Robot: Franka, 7 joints.
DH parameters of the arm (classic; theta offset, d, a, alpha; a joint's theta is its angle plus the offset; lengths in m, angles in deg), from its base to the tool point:
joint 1: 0 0.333 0 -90
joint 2: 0 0 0 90
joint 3: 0 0.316 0.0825 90
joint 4: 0 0 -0.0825 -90
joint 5: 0 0.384 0 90
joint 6: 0 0 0.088 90
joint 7: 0 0.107 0 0
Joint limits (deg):
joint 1: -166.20..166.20
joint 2: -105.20..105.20
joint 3: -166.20..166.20
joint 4: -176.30..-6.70
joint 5: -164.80..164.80
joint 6: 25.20..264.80
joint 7: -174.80..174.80
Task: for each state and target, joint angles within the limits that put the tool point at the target. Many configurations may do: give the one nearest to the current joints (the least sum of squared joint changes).
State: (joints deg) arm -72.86 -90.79 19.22 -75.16 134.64 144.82 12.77
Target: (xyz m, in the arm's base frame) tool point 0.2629 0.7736 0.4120
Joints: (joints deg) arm -79.15 -105.20 55.77 -58.89 134.09 134.69 12.77
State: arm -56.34 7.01 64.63 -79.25 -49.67 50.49 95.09
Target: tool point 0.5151 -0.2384 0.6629
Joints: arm -61.58 17.09 58.53 -71.19 -54.08 59.65 95.09
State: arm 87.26 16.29 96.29 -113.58 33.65 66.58 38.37
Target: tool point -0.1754 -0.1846 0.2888
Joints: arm 101.13 10.27 107.68 -153.10 29.98 63.52 38.37
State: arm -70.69 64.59 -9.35 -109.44 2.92 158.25 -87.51
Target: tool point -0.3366 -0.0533 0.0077
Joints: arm -85.95 76.25 -46.21 -144.73 4.78 149.76 -87.51
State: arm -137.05 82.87 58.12 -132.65 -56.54 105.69 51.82
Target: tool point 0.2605 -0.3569 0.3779
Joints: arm -149.34 88.47 103.10 -139.30 -50.60 109.71 51.82
